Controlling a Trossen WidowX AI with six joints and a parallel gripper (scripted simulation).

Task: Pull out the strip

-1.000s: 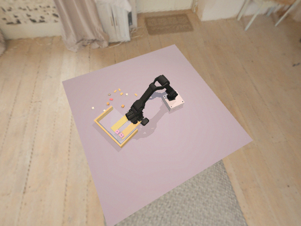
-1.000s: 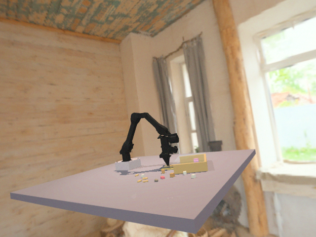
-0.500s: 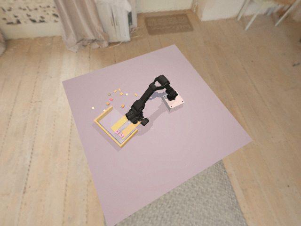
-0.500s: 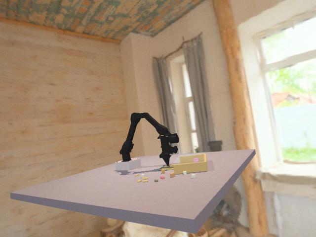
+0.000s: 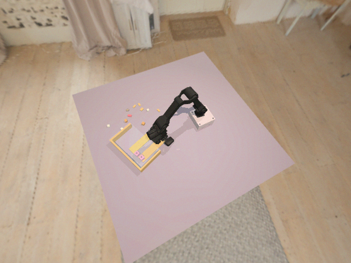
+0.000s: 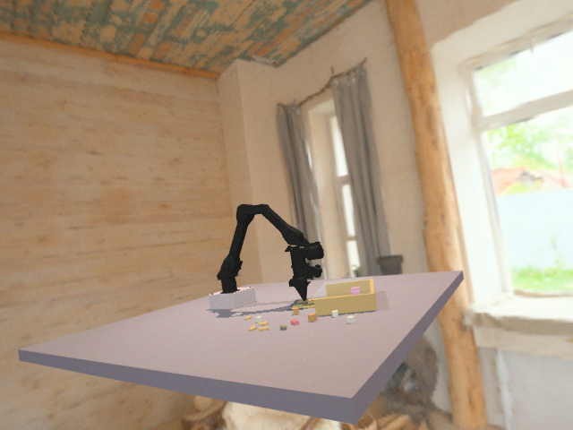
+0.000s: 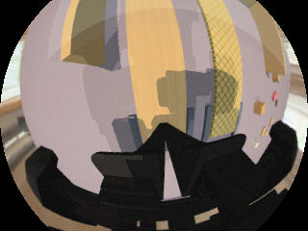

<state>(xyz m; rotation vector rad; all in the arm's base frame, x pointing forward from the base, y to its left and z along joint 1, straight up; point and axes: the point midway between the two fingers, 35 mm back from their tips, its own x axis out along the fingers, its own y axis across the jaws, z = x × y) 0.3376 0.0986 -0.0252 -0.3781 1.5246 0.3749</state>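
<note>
My gripper tip is 80 mm short of the strip and 40 mm to the right of it.
</note>
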